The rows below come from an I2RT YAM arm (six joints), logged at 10 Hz.
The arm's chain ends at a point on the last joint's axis. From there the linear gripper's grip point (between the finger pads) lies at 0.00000 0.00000 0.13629 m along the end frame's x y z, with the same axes.
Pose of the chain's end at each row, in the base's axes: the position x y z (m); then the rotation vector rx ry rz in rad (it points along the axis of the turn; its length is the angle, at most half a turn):
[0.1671 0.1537 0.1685 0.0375 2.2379 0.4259]
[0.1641 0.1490 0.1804 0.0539 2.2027 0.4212]
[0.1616 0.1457 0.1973 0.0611 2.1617 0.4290]
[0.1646 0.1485 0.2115 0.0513 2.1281 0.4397]
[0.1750 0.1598 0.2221 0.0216 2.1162 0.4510]
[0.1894 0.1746 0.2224 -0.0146 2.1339 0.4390]
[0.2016 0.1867 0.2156 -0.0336 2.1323 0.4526]
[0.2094 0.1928 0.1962 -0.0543 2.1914 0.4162]
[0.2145 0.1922 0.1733 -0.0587 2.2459 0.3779]
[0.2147 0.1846 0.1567 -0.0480 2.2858 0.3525]
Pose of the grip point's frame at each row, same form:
[0.2695 0.1933 0.0878 0.0375 2.2379 0.4259]
[0.2698 0.1872 0.1033 0.0539 2.2027 0.4212]
[0.2704 0.1841 0.1248 0.0611 2.1617 0.4290]
[0.2755 0.1881 0.1430 0.0513 2.1281 0.4397]
[0.2860 0.2020 0.1552 0.0216 2.1162 0.4510]
[0.2987 0.2176 0.1533 -0.0146 2.1339 0.4390]
[0.3102 0.2319 0.1468 -0.0336 2.1323 0.4526]
[0.3141 0.2357 0.1202 -0.0543 2.1914 0.4162]
[0.3157 0.2316 0.0909 -0.0587 2.2459 0.3779]
[0.3132 0.2211 0.0699 -0.0480 2.2858 0.3525]

